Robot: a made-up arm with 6 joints. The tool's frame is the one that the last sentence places.
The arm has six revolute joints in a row. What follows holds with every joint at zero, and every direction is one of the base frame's.
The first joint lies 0.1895 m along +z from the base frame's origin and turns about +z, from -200 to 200 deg.
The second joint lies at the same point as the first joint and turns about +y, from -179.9 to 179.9 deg.
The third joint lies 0.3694 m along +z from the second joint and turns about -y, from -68 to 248 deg.
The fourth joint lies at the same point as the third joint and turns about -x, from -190 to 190 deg.
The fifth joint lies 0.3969 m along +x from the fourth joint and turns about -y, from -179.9 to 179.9 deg.
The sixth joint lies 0.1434 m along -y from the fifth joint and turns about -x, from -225 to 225 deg.
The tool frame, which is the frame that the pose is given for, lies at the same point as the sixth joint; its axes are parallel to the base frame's.
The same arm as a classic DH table. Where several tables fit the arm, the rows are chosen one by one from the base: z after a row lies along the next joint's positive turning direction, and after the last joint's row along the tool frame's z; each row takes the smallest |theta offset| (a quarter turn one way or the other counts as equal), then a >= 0, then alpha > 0; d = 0 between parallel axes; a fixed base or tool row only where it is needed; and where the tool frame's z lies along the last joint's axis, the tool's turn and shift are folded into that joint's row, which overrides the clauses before.
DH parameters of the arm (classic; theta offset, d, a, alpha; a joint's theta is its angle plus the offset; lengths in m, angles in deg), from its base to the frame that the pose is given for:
joint 1: 0 0.1895 0 -90
joint 2: -90 0 0.3694 180
joint 3: 0 0 0 -90
joint 4: 0 -0.3969 0 90
joint 5: 0 0.1434 0 -90
joint 6: 90 0 0 90
tool (fixed): -90 0 0 0
Joint limits (deg, base to tool): -200..200 -179.9..179.9 -68..248 -190..190 -179.9..179.9 -225..225

